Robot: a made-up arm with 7 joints. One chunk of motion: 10 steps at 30 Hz.
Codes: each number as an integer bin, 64 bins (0 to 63) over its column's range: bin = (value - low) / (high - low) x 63, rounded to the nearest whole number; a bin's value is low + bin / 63 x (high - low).
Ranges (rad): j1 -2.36..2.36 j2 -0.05..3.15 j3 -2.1..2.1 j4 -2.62..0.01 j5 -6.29..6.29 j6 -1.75..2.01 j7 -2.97..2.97
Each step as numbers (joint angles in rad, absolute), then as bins.
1 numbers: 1.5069 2.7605 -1.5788 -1.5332 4.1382 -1.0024 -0.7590
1 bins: 52 55 8 26 52 13 23
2 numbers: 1.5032 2.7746 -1.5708 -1.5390 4.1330 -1.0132 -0.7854
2 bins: 52 56 8 26 52 12 23
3 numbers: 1.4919 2.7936 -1.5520 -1.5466 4.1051 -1.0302 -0.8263
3 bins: 51 56 8 26 52 12 23
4 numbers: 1.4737 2.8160 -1.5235 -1.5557 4.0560 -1.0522 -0.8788
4 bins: 51 56 9 25 52 12 22
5 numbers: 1.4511 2.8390 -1.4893 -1.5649 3.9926 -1.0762 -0.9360
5 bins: 51 57 9 25 51 11 22
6 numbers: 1.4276 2.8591 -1.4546 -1.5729 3.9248 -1.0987 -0.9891
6 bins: 51 57 10 25 51 11 21
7 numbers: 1.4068 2.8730 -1.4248 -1.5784 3.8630 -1.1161 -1.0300
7 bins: 50 58 10 25 51 11 21
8 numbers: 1.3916 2.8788 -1.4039 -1.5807 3.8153 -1.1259 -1.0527
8 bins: 50 58 10 25 51 10 20
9 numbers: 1.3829 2.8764 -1.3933 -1.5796 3.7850 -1.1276 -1.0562
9 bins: 50 58 11 25 50 10 20
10 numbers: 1.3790 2.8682 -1.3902 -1.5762 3.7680 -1.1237 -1.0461
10 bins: 50 57 11 25 50 10 20
